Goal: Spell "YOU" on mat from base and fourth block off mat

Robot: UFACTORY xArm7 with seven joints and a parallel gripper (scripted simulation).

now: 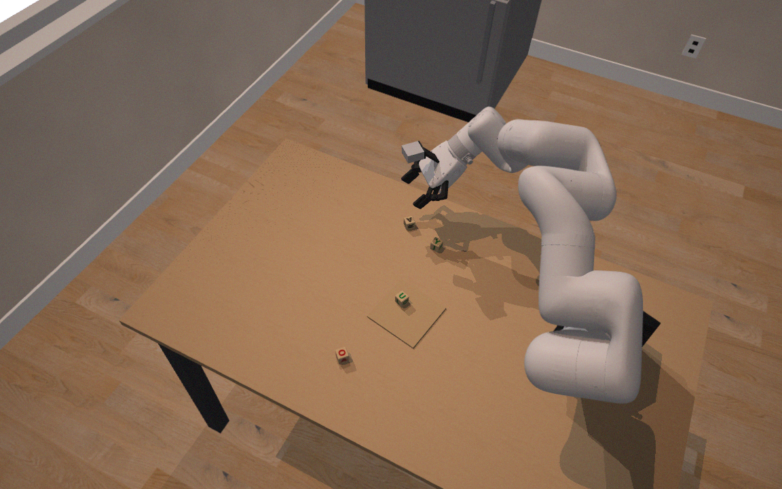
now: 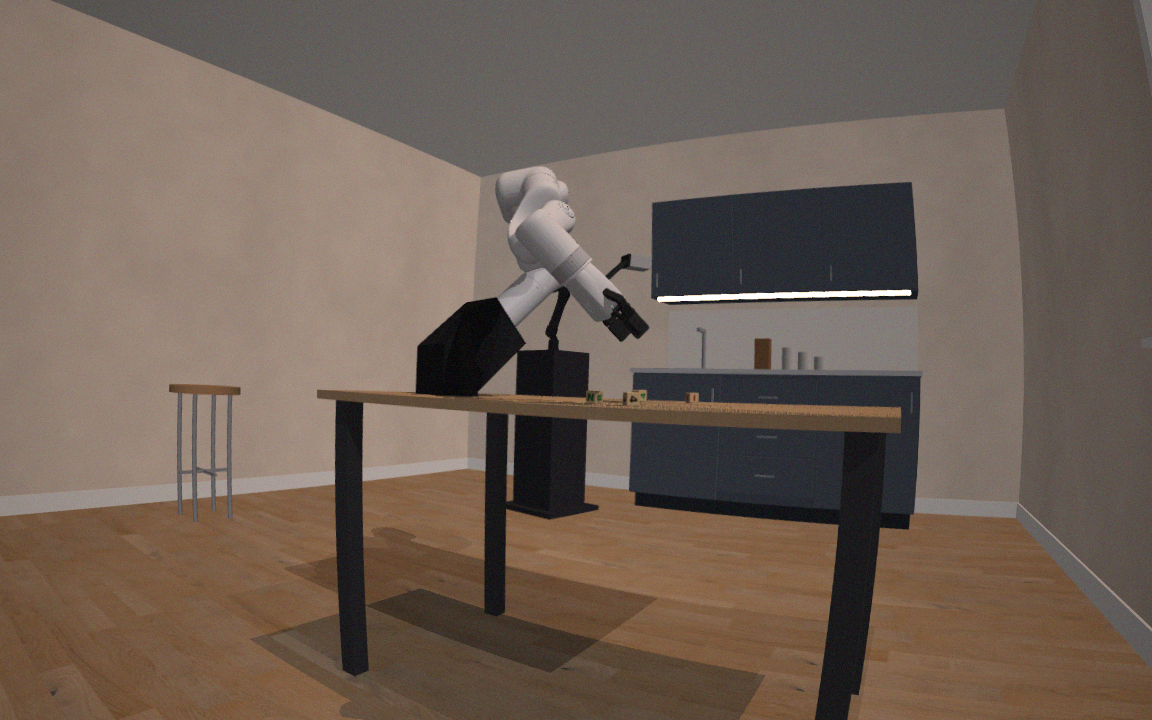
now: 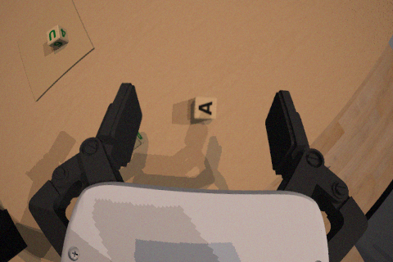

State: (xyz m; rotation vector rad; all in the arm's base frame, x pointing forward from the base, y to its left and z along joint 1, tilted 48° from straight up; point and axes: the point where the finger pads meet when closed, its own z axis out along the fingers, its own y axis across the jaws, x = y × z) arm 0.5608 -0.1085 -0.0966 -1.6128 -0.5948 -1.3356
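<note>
My gripper is now 13 cm above the Y block, 10 cm past it and 2 cm to the right of it. Also, from my hand: mat: 23 cm to the left, 16 cm behind, 14 cm below; then O block: 42 cm to the left, 13 cm below, 11 cm behind; then U block: 21 cm to the left, 13 cm behind, 12 cm below.
</note>
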